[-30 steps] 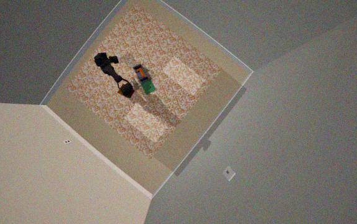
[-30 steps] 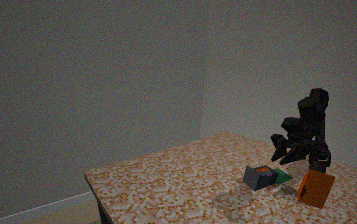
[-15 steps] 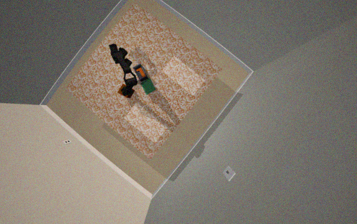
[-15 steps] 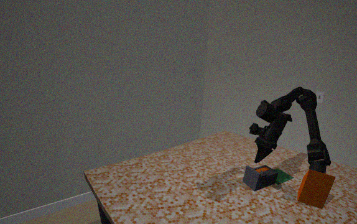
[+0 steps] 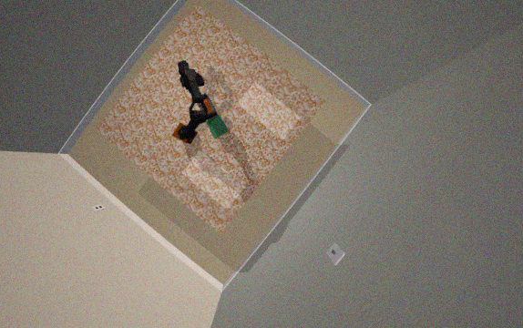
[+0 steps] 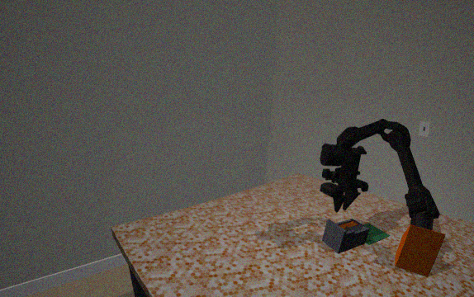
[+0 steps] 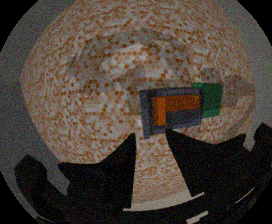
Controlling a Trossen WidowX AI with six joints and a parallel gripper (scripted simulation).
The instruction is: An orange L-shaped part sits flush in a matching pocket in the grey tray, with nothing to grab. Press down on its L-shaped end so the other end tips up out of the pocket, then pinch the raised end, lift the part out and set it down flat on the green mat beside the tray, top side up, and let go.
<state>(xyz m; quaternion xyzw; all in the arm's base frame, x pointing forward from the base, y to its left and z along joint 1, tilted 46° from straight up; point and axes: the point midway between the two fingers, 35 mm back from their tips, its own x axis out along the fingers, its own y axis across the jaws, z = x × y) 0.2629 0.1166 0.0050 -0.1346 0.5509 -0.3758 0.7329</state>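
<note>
Now: the orange L-shaped part 100 mm below my gripper tip, 50 mm to the right of it and 30 mm behind it. Round my gripper tip: green mat 200 mm to the right, 160 mm below, 100 mm behind.
</note>
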